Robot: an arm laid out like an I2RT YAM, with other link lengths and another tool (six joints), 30 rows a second.
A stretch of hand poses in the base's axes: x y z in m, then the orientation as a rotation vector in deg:
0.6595 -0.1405 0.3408 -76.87 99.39 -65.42
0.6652 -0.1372 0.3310 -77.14 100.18 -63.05
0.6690 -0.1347 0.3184 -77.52 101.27 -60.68
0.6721 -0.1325 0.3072 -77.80 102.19 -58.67
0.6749 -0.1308 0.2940 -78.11 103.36 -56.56
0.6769 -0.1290 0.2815 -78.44 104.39 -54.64
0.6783 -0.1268 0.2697 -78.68 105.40 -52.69
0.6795 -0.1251 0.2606 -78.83 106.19 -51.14
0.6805 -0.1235 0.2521 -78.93 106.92 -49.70
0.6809 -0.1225 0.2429 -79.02 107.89 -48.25
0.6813 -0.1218 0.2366 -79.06 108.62 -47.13
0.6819 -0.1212 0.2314 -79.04 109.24 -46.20
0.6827 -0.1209 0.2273 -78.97 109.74 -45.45
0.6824 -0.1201 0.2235 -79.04 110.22 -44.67
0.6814 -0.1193 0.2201 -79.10 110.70 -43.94
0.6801 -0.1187 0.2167 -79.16 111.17 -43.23
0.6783 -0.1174 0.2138 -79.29 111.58 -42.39
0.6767 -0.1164 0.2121 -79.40 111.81 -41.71
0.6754 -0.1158 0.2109 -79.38 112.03 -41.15
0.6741 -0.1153 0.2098 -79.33 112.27 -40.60
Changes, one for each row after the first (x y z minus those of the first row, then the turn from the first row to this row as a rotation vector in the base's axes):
0.0057 0.0033 -0.0098 1.55 1.02 0.55
0.0095 0.0058 -0.0224 3.04 2.33 0.93
0.0126 0.0080 -0.0336 4.31 3.42 1.23
0.0154 0.0097 -0.0468 5.63 4.73 1.40
0.0174 0.0115 -0.0593 6.79 5.95 1.58
0.0188 0.0137 -0.0711 7.99 7.12 1.75
0.0200 0.0154 -0.0802 8.96 8.03 1.87
0.0210 0.0170 -0.0887 9.87 8.86 1.96
0.0214 0.0180 -0.0979 10.79 9.85 1.89
0.0218 0.0187 -0.1042 11.50 10.59 1.84
0.0224 0.0193 -0.1094 12.11 11.18 1.76
0.0232 0.0196 -0.1135 12.63 11.63 1.68
0.0229 0.0204 -0.1173 13.10 12.16 1.67
0.0219 0.0212 -0.1207 13.53 12.68 1.63
0.0206 0.0218 -0.1241 13.95 13.19 1.59
0.0188 0.0231 -0.1270 14.42 13.73 1.66
0.0172 0.0241 -0.1287 14.80 14.11 1.78
0.0159 0.0247 -0.1299 15.17 14.38 1.82
0.0146 0.0252 -0.1310 15.54 14.65 1.84

